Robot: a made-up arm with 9 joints.
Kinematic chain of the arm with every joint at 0, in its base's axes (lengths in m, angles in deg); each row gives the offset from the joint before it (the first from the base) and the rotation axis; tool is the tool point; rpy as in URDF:
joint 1: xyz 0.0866 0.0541 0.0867 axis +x
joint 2: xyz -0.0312 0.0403 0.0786 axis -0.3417 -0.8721 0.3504
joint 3: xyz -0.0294 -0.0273 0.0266 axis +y
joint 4: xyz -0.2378 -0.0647 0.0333 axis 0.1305 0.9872 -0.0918
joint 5: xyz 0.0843 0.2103 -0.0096 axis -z
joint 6: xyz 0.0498 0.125 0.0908 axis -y
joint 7: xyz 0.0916 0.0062 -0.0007 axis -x
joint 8: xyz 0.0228 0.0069 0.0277 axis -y
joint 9: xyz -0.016 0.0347 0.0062 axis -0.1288 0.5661 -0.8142
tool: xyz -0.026 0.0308 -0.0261 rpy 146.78 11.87 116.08
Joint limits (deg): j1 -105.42..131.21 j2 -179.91..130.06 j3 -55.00..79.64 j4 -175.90..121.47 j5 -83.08..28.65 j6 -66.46..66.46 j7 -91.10..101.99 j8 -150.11..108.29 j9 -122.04..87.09
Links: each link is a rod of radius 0.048 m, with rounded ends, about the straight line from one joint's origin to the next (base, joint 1, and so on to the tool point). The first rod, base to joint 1, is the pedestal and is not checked.
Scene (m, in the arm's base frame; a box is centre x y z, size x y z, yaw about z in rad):
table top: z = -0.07
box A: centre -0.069 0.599 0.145 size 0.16 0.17 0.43 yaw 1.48
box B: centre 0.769 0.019 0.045 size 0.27 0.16 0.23 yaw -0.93
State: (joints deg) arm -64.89 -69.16 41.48 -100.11 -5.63 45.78 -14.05 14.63 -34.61
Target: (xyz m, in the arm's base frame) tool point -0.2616 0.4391 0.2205
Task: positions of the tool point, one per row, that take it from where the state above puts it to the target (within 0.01 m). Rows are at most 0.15 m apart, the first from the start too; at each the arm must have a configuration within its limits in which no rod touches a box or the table.
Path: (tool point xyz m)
1: 0.2753 0.6232 0.2186
2: 0.1761 0.6111 0.3268
3: 0.0766 0.5587 0.4234
4: -0.0177 0.4751 0.4934
5: -0.1017 0.3740 0.5283
6: -0.1717 0.2712 0.5261
7: -0.2248 0.1803 0.4921
8: -0.2601 0.1110 0.4354
9: -0.2631 0.1877 0.4283
10: -0.2644 0.2635 0.4024
11: -0.2644 0.3336 0.3580
12: -0.2634 0.3936 0.2965
13: -0.2616 0.4391 0.2206

